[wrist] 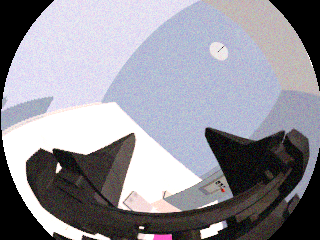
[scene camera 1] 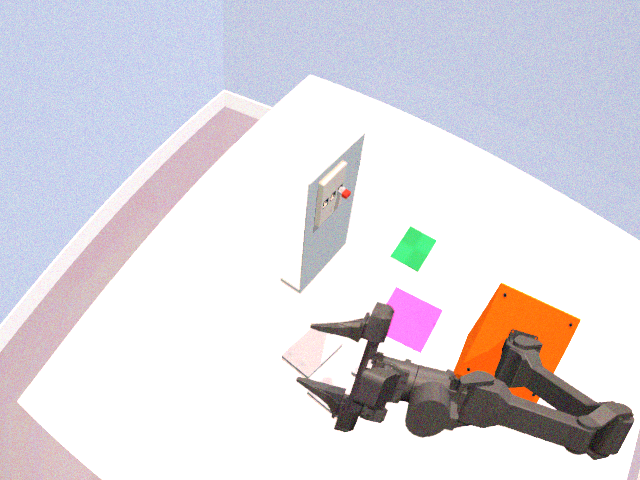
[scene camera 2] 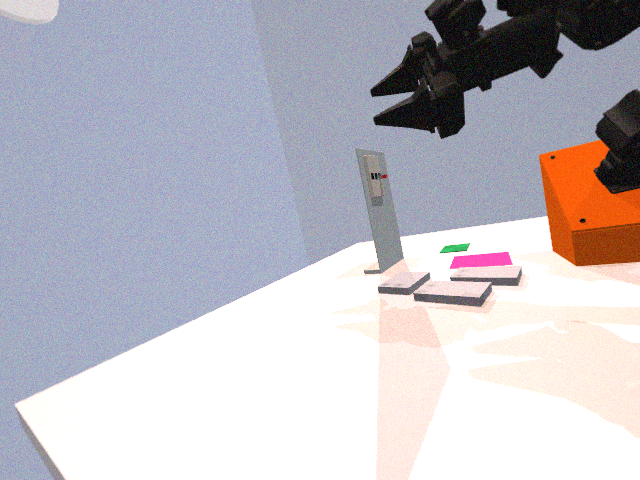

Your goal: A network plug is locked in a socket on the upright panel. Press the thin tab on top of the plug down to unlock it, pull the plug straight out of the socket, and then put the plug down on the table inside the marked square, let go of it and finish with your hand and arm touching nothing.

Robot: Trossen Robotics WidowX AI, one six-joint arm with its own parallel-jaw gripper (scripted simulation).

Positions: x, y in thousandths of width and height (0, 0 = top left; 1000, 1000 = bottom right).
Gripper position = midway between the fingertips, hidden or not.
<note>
My gripper (scene camera 2: 582, 222) is open, holding nothing. Also in view: a grey upright panel (scene camera 1: 512, 455) and a magenta square (scene camera 1: 648, 666).
My gripper shows as well in the wrist view (wrist: 533, 560) and in scene camera 1 (scene camera 1: 474, 736). The grey upright panel also shows in scene camera 2 (scene camera 2: 591, 409). The magenta square is seen too in scene camera 2 (scene camera 2: 787, 539).
</note>
